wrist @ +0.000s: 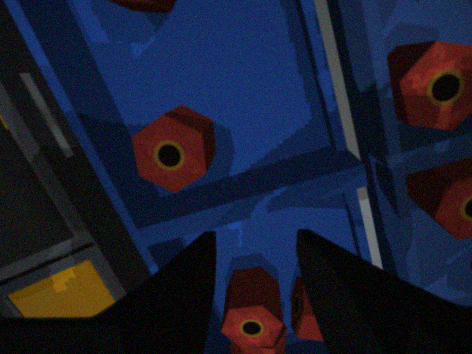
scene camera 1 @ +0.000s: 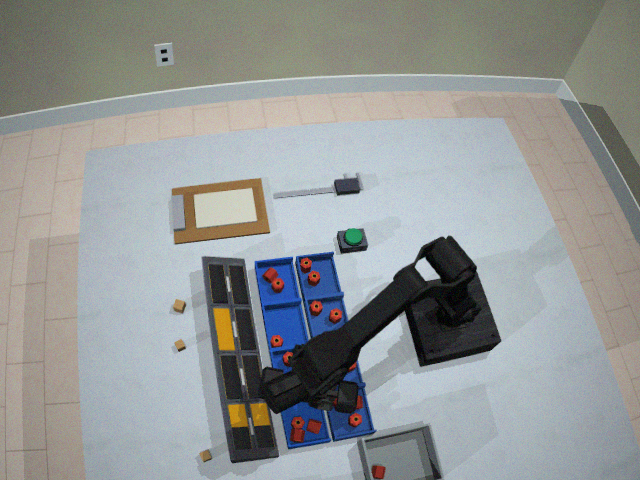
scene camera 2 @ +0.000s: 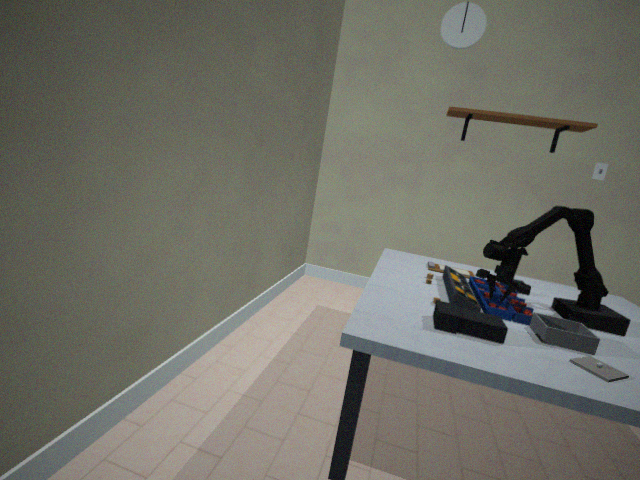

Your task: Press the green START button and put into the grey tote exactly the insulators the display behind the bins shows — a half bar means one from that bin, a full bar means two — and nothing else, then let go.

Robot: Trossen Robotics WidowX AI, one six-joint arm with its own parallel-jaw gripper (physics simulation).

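My gripper [scene camera 2: 497, 298] [wrist: 256, 241] is open and low over the near left blue bin [scene camera 1: 318, 437]; the arm hides its fingers in scene camera 1. A red insulator [wrist: 251, 327] stands upright in that bin, lined up with the gap, not gripped. Another [wrist: 307, 322] is partly behind the right finger. One more [wrist: 174, 150] stands beyond the divider. The grey tote [scene camera 1: 363, 457] [scene camera 2: 563, 336] holds a red insulator [scene camera 1: 378, 471]. The display [scene camera 1: 253, 456] shows a full yellow bar [scene camera 1: 223, 328] in the second row, left, and half bars in both nearest-row cells. The green button [scene camera 1: 353, 236] is beyond the bins.
A clipboard [scene camera 1: 225, 207] and a caliper-like tool [scene camera 1: 346, 186] lie at the back. Small wooden cubes [scene camera 1: 178, 305] [scene camera 1: 205, 455] lie left of the display. A black block [scene camera 2: 467, 322] stands near the display's near end. A flat plate [scene camera 2: 599, 367] lies near the tote.
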